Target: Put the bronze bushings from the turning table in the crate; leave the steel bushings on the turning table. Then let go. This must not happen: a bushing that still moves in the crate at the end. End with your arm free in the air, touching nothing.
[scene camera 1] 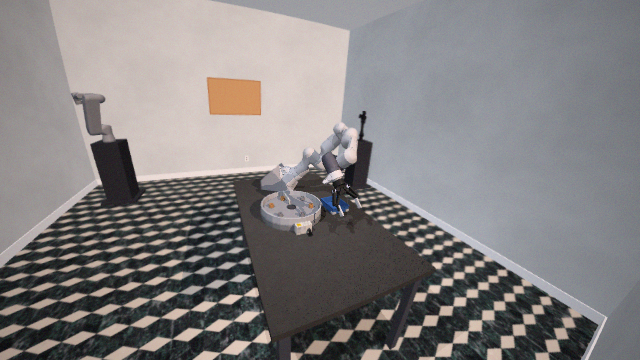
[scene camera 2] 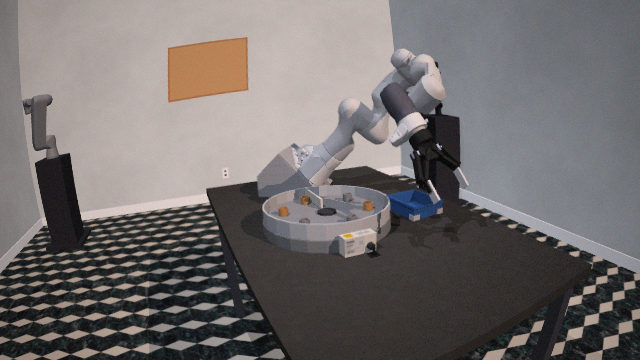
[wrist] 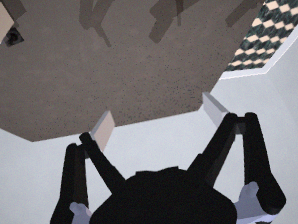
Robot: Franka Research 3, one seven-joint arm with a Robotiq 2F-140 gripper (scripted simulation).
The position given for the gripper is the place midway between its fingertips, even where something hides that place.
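The gripper [scene camera 2: 452,194] is also visible in the wrist view [wrist: 156,109]. A blue crate [scene camera 2: 404,206] is present.
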